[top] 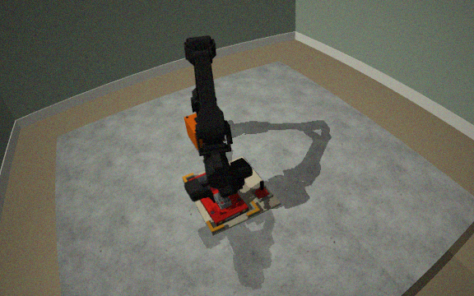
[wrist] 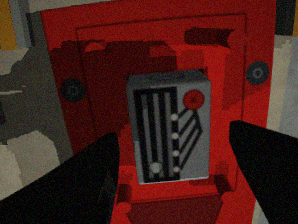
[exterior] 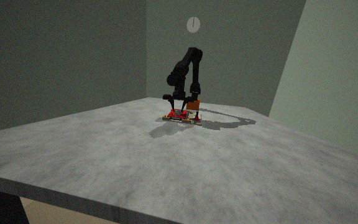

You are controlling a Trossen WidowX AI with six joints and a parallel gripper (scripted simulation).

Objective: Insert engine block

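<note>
My gripper tip is now 2 cm above the engine block and 1 cm to the right of it.
</note>
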